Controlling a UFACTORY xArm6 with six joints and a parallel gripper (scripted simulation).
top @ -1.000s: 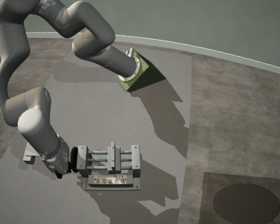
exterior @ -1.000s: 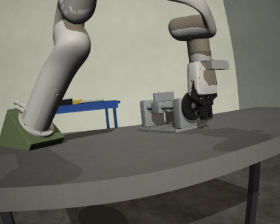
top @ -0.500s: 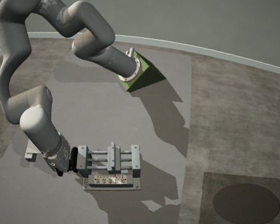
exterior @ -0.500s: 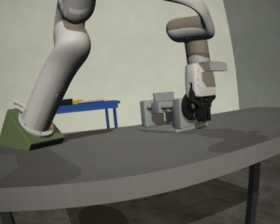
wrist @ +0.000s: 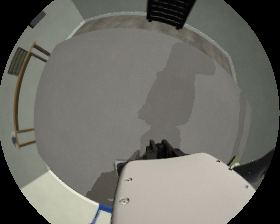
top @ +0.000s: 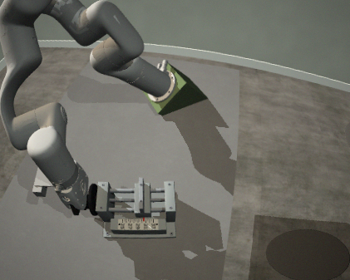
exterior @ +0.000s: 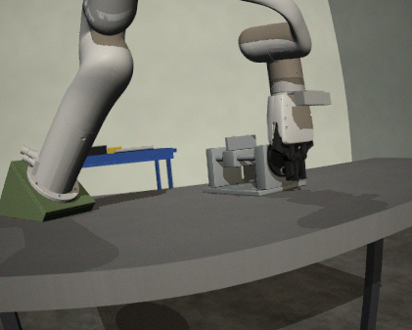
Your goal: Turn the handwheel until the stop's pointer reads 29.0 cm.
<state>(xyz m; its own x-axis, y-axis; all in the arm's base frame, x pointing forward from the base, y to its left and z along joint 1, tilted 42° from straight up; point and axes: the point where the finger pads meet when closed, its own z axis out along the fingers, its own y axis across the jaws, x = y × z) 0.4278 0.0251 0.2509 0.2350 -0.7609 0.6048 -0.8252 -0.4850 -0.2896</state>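
My hand is 10 mm past the black handwheel, 20 mm to the right of it and 10 mm below it. From my hand the other things lie so: movable stop (30 mm behind, 170 mm to the left, 40 mm above).
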